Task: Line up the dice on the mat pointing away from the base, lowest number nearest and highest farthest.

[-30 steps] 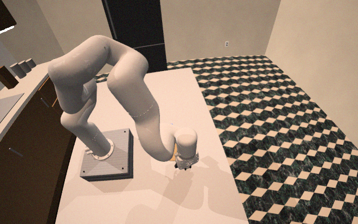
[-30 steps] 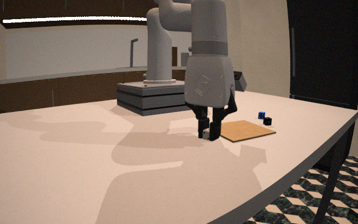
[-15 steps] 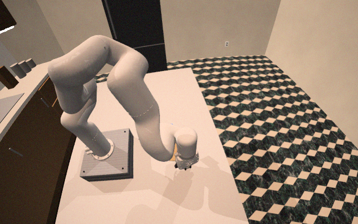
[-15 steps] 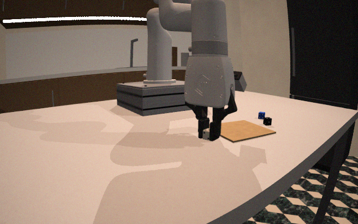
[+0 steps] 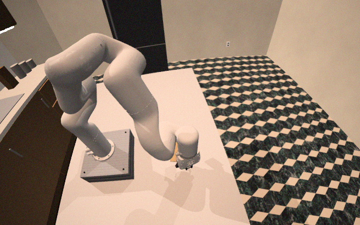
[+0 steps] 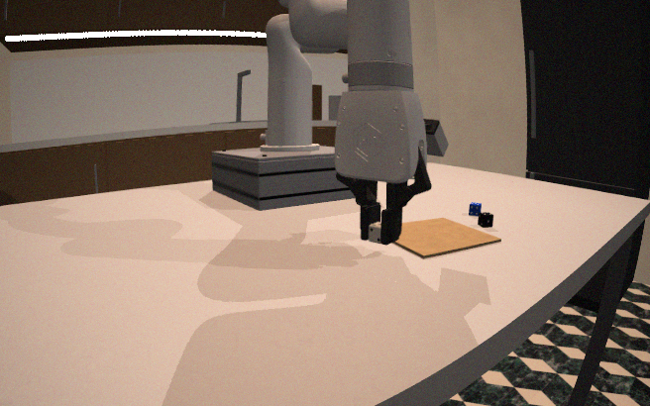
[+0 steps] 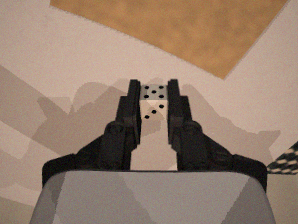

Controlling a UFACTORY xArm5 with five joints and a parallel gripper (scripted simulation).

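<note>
The tan mat is 2 cm ahead of my hand, 10 cm to the left of it and 3 cm below it. From my hand the other things lie so: black die (6 cm ahead, 21 cm to the left, 2 cm below); then blue die (1 cm ahead, 27 cm to the left, 2 cm below); then white die (1 cm below).
</note>
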